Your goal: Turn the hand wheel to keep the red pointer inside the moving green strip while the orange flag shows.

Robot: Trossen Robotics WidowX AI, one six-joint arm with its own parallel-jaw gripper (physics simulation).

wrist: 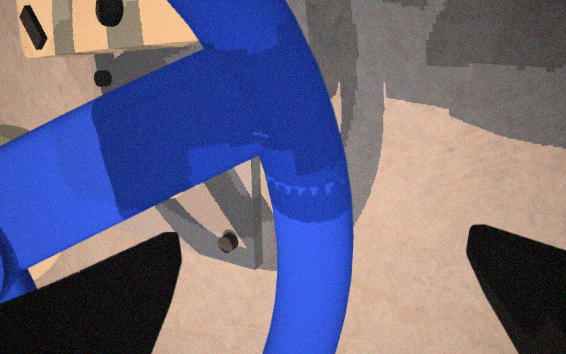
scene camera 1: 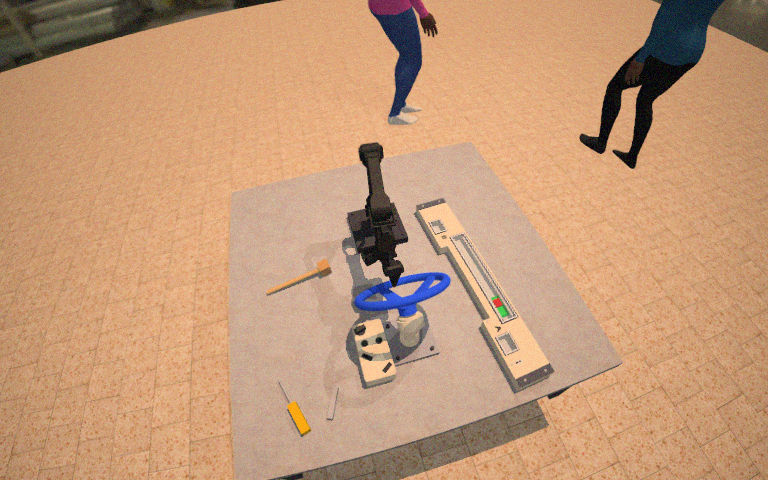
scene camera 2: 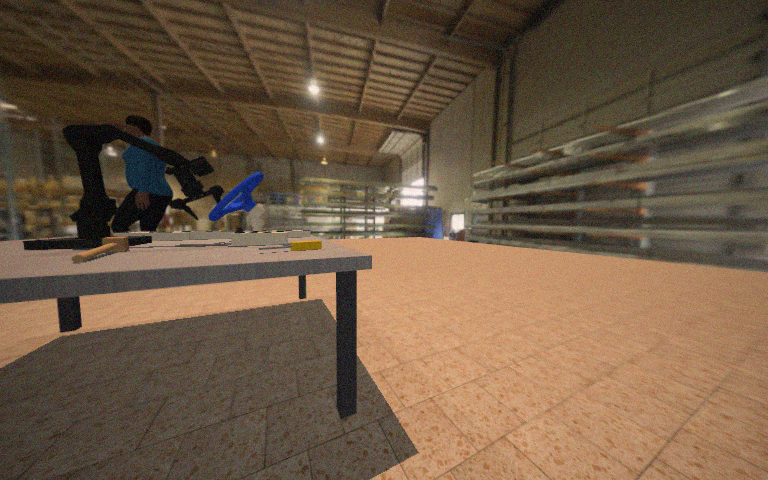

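Note:
The blue hand wheel stands tilted on a pale hub above a grey base plate. My gripper is open and points down at the wheel's far rim, just beside a spoke. In the wrist view the rim fills the frame, very close, and one dark finger shows at the lower left. The long beige gauge panel lies to the right of the wheel. Its red pointer sits at the far end of the green strip. I see no orange flag on the panel.
A beige control box lies in front of the wheel. A wooden hammer, a yellow-handled screwdriver and a small grey bar lie on the table's left part. Two people stand beyond the table.

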